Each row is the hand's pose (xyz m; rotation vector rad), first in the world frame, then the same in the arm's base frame.
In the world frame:
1: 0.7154 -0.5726 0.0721 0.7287 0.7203 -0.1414
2: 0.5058 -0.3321 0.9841 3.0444 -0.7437 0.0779
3: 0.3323 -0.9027 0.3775 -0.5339 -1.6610 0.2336
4: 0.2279 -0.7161 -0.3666 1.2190 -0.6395 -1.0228
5: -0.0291 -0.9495 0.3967 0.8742 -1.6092 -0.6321
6: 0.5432 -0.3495 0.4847 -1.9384 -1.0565 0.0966
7: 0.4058 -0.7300 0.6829 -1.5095 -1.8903 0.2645
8: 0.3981 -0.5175 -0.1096 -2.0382 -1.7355 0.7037
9: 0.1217 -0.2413 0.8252 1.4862 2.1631 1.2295
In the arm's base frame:
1: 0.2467 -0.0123 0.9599 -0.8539 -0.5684 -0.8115
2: 0.3072 0.6803 0.2889 0.9148 -0.7215 1.1901
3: -0.2481 0.2425 0.7618 2.3868 1.3046 -1.1322
4: -0.1898 -0.5181 0.8939 -0.3618 -1.9883 0.0781
5: -0.5204 0.1625 0.5324 -0.8643 -2.2178 1.0656
6: 0.3094 0.2441 0.5357 2.0071 0.3648 0.0616
7: -0.0640 0.4919 0.5817 1.8135 0.6305 -0.7956
8: 0.0765 -0.2904 0.7855 1.6598 0.0115 -0.6972
9: 0.1205 0.3919 0.0379 0.3836 1.1256 -0.4668

